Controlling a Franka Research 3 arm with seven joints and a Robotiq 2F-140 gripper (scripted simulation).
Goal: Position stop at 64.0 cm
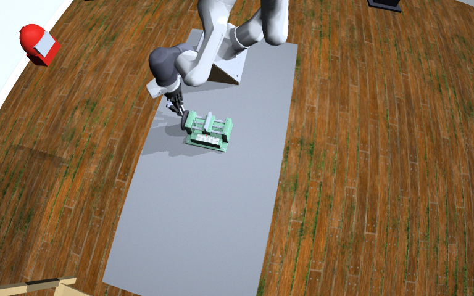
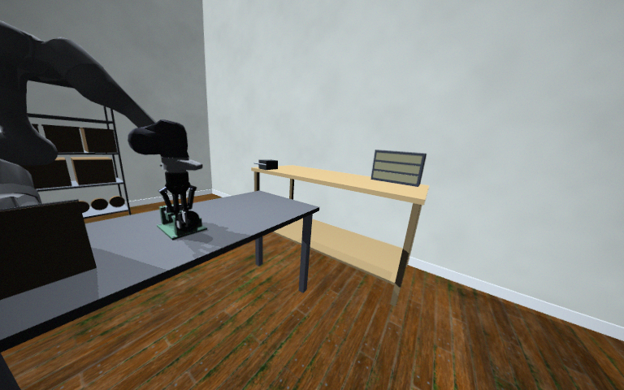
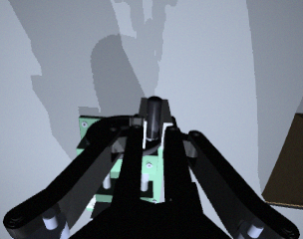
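The stop carriage lies 140 mm to the left of my hand, 60 mm ahead of it and 10 mm below it. From my hand the other things lie so: dark handwheel 20 mm to the left, 20 mm below, 10 mm ahead.
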